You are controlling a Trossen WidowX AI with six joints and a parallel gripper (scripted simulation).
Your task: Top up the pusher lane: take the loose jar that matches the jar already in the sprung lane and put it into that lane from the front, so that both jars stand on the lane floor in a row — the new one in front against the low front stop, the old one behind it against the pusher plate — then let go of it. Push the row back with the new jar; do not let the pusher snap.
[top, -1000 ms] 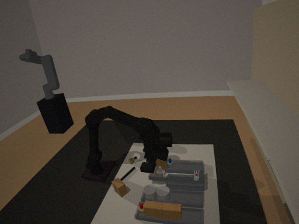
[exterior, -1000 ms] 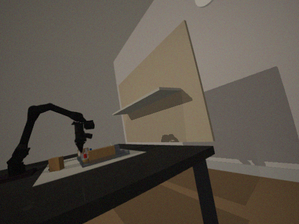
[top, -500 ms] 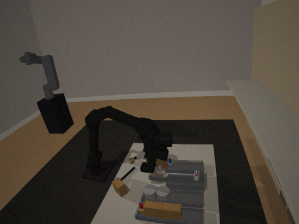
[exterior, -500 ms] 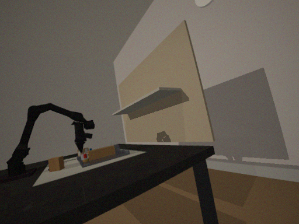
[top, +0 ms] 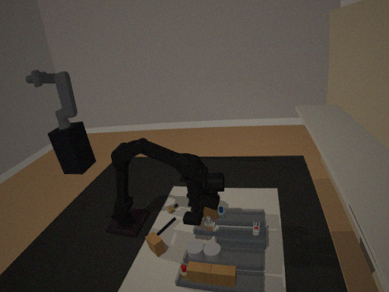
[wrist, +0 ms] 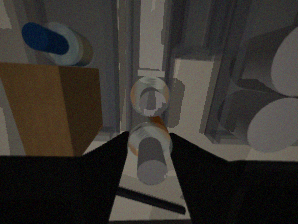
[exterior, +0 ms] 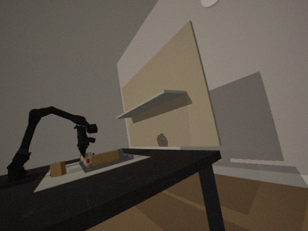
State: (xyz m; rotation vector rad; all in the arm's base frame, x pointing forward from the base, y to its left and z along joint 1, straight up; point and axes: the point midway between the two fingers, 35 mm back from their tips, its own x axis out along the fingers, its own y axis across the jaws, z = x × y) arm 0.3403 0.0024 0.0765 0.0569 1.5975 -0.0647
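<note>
Right now my gripper tip is 160 mm past the black bar and 50 mm above it. From my gripper tip the other things lie so: red mark 220 mm ahead, 50 mm to the right, 10 mm above; then grey lane 140 mm ahead, 40 mm to the right, 40 mm below.
</note>
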